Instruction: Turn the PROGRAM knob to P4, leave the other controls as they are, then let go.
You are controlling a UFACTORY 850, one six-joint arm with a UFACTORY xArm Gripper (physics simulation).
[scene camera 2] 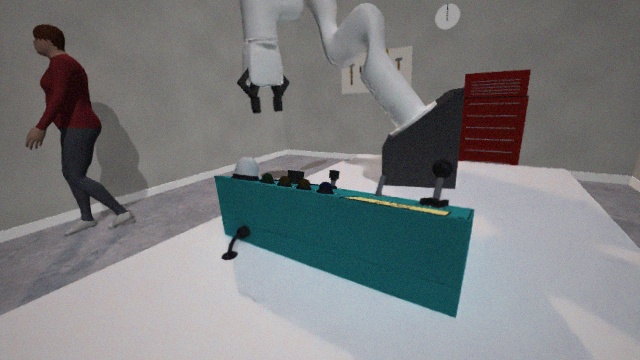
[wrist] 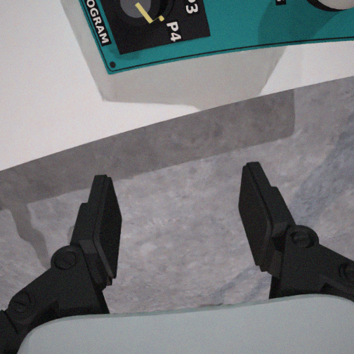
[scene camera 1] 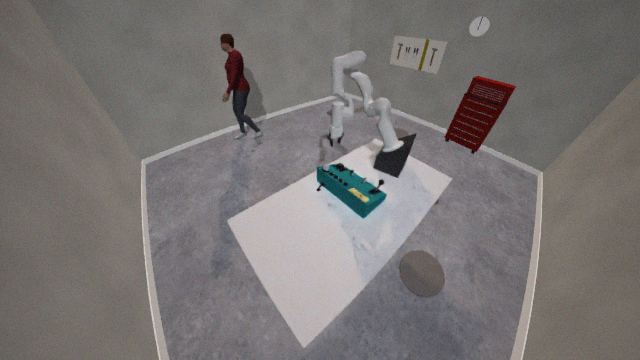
Scene:
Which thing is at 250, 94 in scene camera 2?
My gripper.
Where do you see a teal control box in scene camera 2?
413, 250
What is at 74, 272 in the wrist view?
My gripper.

